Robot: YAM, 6 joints.
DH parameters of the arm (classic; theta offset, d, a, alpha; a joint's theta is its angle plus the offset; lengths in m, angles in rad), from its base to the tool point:
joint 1: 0 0.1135 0.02 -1.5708
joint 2: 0 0 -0.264 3.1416
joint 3: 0.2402 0 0.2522 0
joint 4: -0.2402 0 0.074 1.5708
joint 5: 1.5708 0 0 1.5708
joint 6: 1.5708 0.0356 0 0
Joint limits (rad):
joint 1: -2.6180..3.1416
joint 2: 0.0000..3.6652
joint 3: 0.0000..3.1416
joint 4: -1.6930..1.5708
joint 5: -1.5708..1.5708
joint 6: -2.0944..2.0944
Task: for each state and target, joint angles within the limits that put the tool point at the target. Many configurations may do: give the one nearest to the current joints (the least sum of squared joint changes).
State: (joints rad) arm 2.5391 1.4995 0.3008 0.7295 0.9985 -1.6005
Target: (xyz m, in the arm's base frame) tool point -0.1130 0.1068 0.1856
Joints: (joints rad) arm 2.5947 0.8926 0.0610 0.9122 1.1477 -1.6005
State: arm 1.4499 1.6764 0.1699 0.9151 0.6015 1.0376
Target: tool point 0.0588 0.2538 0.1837
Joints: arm 1.4215 1.4411 0.3745 1.0076 0.6101 1.0376
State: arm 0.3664 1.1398 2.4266 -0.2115 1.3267 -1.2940
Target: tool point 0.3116 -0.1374 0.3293
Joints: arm -0.3136 1.5916 1.3795 -0.5222 1.3319 -1.2940
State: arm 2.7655 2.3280 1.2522 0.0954 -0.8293 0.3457
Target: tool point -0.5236 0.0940 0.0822
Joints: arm 2.9177 2.5111 1.7141 0.2288 -0.7633 0.3457
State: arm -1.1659 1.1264 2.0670 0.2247 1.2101 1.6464
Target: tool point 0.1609 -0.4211 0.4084
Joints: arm -1.1339 1.9270 1.8434 0.1755 1.1415 1.6464
